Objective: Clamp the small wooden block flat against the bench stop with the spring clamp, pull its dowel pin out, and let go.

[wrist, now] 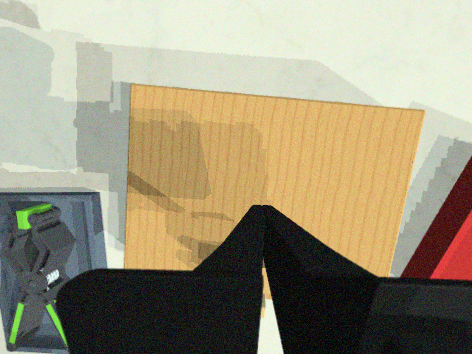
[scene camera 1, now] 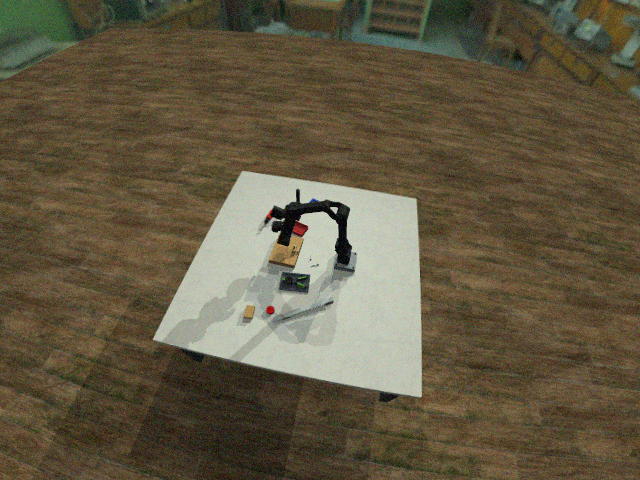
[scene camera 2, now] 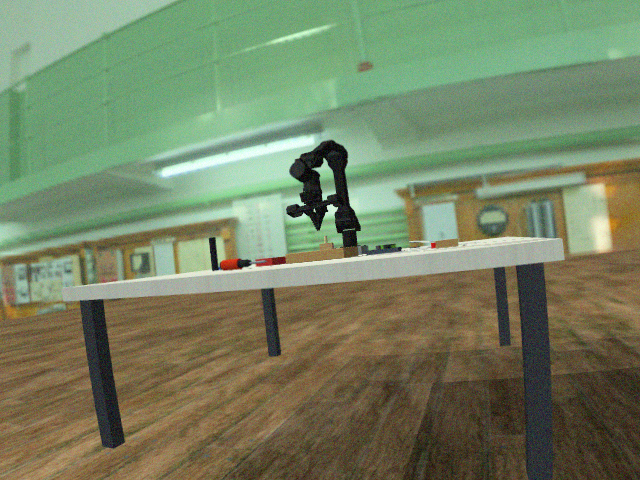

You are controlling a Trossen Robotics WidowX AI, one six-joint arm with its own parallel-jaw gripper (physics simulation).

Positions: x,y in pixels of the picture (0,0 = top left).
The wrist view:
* my gripper: 260,214
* spring clamp: 42,245
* red tray: 435,257, on the table
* grey-blue tray: 81,211
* wooden board: 198,160
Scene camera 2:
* my gripper: 318,230
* wooden board: 346,252
